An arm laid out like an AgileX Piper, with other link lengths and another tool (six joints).
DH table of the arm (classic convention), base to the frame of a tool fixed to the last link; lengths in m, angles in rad. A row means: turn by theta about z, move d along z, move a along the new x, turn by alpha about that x. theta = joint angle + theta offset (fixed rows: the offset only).
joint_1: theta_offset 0  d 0.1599  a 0  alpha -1.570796
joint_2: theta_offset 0.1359  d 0  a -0.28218  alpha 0
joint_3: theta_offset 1.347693  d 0  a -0.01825  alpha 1.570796
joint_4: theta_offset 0  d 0.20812  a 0  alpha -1.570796
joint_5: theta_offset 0  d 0  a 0  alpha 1.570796
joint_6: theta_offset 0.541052  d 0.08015  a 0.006  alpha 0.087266
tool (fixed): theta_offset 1.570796  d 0.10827  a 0  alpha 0
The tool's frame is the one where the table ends.
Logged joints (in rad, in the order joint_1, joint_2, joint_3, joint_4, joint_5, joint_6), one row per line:
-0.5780, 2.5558, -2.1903, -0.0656, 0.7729, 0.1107
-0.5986, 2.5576, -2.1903, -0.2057, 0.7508, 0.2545
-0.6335, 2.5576, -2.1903, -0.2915, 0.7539, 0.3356
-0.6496, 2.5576, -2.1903, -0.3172, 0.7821, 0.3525
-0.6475, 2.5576, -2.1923, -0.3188, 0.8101, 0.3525
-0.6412, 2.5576, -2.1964, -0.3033, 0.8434, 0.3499
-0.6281, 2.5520, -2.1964, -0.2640, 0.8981, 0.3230
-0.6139, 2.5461, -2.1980, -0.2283, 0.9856, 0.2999
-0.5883, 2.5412, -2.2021, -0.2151, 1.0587, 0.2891
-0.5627, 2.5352, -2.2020, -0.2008, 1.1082, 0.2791
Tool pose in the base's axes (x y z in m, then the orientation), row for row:
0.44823, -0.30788, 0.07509, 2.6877, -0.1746, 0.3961
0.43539, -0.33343, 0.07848, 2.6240, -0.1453, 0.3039
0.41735, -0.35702, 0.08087, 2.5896, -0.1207, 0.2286
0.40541, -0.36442, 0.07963, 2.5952, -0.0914, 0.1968
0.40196, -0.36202, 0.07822, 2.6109, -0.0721, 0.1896
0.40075, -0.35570, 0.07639, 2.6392, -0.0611, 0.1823
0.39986, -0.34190, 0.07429, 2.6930, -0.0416, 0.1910
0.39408, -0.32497, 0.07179, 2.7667, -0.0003, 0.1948
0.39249, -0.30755, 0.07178, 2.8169, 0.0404, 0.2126
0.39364, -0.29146, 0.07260, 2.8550, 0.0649, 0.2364
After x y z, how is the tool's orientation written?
As angles about the fixed x, y, z axes (roll, pitch, yaw), in radians.
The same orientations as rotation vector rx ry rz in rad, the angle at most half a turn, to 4 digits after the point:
2.6667, 0.4793, 0.3555
2.6137, 0.3489, 0.2953
2.5848, 0.2520, 0.2398
2.5910, 0.2223, 0.1899
2.6061, 0.2221, 0.1612
2.6341, 0.2200, 0.1422
2.6856, 0.2444, 0.1145
2.7549, 0.2691, 0.0515
2.7976, 0.3079, -0.0076
2.8277, 0.3492, -0.0434

